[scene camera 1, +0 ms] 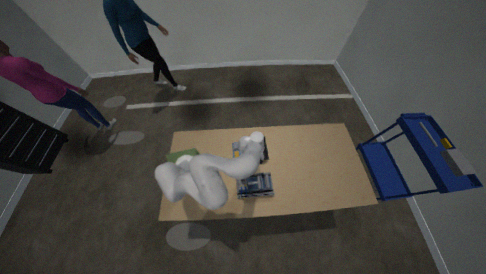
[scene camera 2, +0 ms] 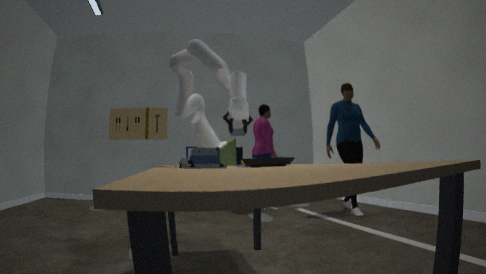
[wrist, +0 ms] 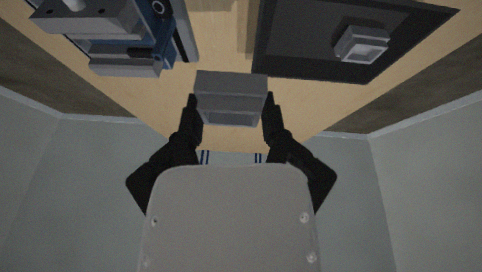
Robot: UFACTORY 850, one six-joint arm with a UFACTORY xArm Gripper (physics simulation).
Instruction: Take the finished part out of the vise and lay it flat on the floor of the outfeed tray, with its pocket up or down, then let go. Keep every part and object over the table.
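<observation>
The finished part, a grey block with a rectangular pocket, is between the fingers of my gripper, which is shut on it. They hang well above the table, between the vise and the tray in the wrist view. The vise, grey and blue, is at the upper left of the wrist view, apart from the part. The dark outfeed tray is at the upper right there. The arm hides my gripper and some of the tray in scene camera 1.
Another grey pocketed block sits in the tray. A blue panel with a yellow piece lies beside the tray. A green block stands near the arm's base. Two people and a blue cart are beyond the table.
</observation>
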